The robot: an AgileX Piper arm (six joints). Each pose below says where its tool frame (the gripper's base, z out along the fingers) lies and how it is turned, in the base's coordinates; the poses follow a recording.
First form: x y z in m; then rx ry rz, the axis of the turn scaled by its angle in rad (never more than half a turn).
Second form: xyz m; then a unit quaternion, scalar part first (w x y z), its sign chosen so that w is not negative. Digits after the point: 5 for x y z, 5 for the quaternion.
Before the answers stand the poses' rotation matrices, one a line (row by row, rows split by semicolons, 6 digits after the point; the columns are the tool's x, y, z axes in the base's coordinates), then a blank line. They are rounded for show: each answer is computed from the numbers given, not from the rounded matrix.
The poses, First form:
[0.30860 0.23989 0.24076 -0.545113 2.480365 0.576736]
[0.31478 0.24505 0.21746 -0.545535 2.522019 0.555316]
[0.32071 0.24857 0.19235 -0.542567 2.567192 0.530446]
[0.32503 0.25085 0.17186 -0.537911 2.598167 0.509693]
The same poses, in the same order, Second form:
-0.777605 -0.483989 0.401353; -0.257267 0.827368 0.499275; -0.573711 0.284984 -0.767881
-0.796376 -0.471872 0.378314; -0.269337 0.836770 0.476733; -0.541519 0.277765 -0.793476
-0.816193 -0.456916 0.353635; -0.279343 0.847832 0.450720; -0.505764 0.269090 -0.819630
-0.829325 -0.445021 0.337899; -0.284377 0.856703 0.430336; -0.480988 0.260798 -0.837039

[0.30860 0.23989 0.24076 0.26546 -0.20181 0.91827 0.21352]
[0.31478 0.24505 0.21746 0.24845 -0.20021 0.92556 0.20380]
[0.32071 0.24857 0.19235 0.23022 -0.19723 0.93323 0.19283]
[0.32503 0.25085 0.17186 0.21814 -0.19430 0.93849 0.18411]

